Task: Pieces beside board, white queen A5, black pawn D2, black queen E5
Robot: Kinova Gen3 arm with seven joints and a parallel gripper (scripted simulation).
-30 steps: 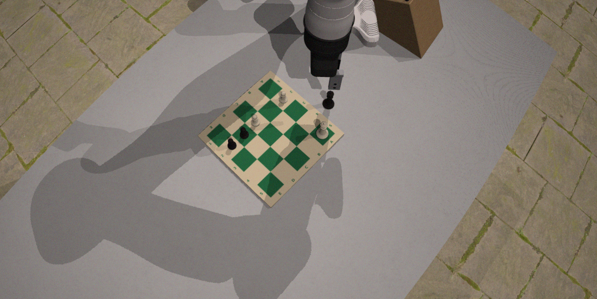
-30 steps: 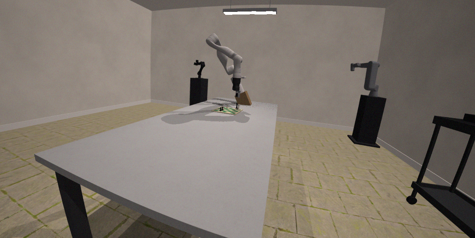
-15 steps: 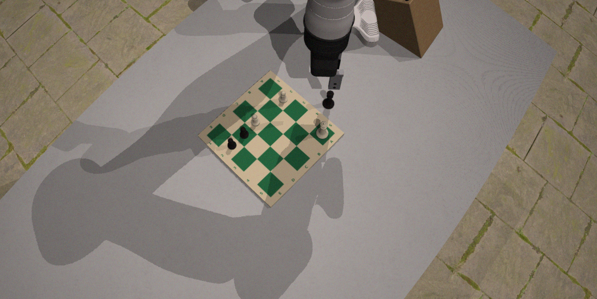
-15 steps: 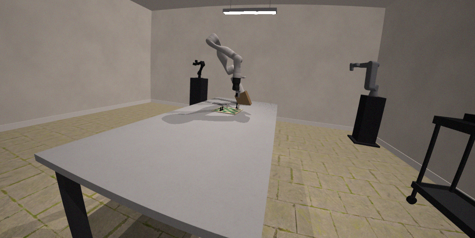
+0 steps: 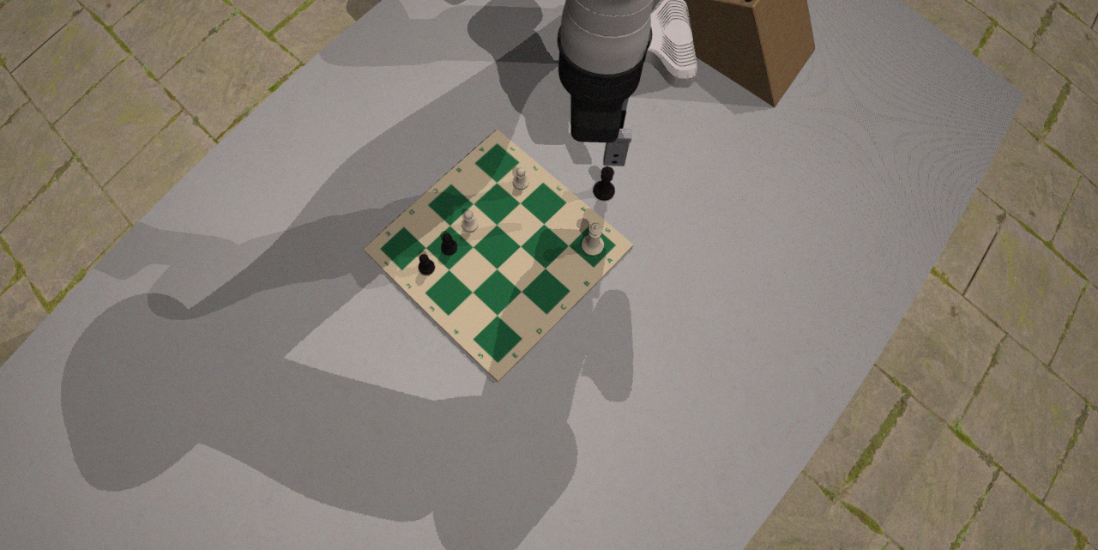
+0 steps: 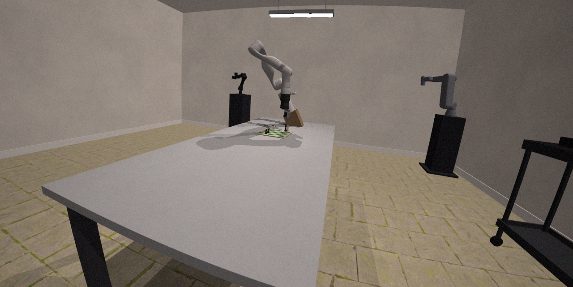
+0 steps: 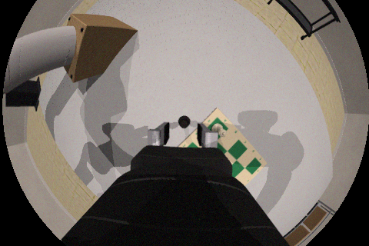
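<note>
My gripper is now 100 mm above the black queen. Round my hand: chessboard (140 mm ahead, 30 mm to the right, 120 mm below); then white queen (60 mm ahead, 40 mm to the left, 100 mm below).
</note>
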